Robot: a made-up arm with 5 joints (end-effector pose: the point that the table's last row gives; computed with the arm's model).
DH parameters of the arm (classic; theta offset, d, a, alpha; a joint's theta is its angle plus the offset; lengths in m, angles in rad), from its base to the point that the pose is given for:
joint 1: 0 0.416 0 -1.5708
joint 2: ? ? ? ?
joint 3: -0.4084 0 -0.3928 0
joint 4: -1.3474 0 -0.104 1.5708
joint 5: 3.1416 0.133 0 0
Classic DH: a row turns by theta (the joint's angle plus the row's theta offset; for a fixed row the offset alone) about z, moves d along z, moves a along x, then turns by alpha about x.
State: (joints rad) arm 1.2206 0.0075 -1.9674 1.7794 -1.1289
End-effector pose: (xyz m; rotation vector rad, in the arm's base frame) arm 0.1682 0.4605 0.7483 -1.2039 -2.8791 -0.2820
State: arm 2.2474 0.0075 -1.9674 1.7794 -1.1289
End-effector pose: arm -0.3070 0.3822 0.7483 0.3556 -3.0162 -0.2329
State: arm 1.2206 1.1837 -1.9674 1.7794 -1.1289
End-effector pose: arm 0.1699 0.4652 0.0912 1.0502 2.5116 -1.4782
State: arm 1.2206 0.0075 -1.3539 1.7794 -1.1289
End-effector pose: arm 0.1626 0.4453 0.4699 1.1763 2.8131 -0.6701
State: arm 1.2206 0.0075 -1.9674 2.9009 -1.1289
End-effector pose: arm 0.1090 0.2985 0.6981 1.0662 2.5498 -1.4043
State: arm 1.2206 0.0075 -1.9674 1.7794 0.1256
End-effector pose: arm 0.1682 0.4605 0.7483 -2.5800 -1.5729 -0.2137
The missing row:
joint 2: -1.3857 0 0.2228 0
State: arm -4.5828 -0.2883 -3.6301 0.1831 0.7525
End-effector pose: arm 0.0664 -0.5098 0.9019 0.5385 0.2762 -0.6680
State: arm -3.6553 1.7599 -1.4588 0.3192 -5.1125
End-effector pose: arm -0.1604 0.0905 -0.2257 1.8965 1.6924 0.2629
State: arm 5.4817 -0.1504 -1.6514 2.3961 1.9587
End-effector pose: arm 0.2590 -0.2675 0.6426 0.5178 -2.6820 -0.7004
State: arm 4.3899 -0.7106 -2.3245 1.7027 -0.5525
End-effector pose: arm 0.0012 0.0035 1.0685 1.4394 -1.1413 0.4923
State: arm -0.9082 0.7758 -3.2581 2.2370 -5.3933
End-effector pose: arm 0.2963 -0.3798 0.7959 1.9391 -2.4388 0.3839
